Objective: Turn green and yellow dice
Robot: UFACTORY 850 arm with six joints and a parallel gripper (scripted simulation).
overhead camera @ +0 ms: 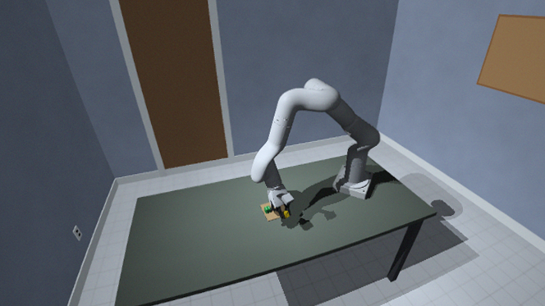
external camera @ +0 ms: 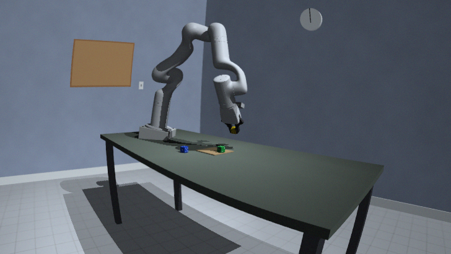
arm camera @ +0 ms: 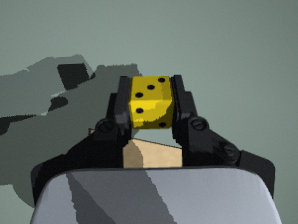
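Now: the green die 30 mm ahead of my hand, 150 mm to the right of it and 90 mm below it. Round my hand: tan mat (20 mm behind, 140 mm to the right, 100 mm below); then yellow die (10 mm below); then blue die (110 mm behind, 280 mm to the right, 90 mm below).
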